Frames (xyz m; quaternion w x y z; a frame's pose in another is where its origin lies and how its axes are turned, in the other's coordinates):
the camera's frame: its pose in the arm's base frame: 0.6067 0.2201 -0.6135 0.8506 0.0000 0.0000 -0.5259
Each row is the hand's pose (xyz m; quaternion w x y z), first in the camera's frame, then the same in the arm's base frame.
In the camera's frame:
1: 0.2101 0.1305 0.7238 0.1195 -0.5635 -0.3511 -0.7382
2: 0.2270 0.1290 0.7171 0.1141 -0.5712 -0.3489 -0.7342
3: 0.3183 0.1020 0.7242 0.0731 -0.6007 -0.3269 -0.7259
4: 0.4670 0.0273 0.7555 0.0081 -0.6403 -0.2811 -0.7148
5: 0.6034 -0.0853 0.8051 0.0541 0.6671 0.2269 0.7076
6: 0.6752 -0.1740 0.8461 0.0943 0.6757 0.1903 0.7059
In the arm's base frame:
1: 0.8173 0.0905 0.1103 0.2866 0.6639 0.0023 0.6907
2: 0.8235 0.0747 0.1036 0.2890 0.6693 -0.0036 0.6845
3: 0.8402 -0.0191 0.1107 0.3196 0.6828 -0.0378 0.6559
4: 0.8398 -0.1855 0.1420 0.3690 0.6924 -0.0976 0.6122
5: 0.8001 -0.3578 0.1916 0.4181 0.6867 -0.1578 0.5734
6: 0.7528 -0.4617 0.2326 0.4514 0.6748 -0.1935 0.5508

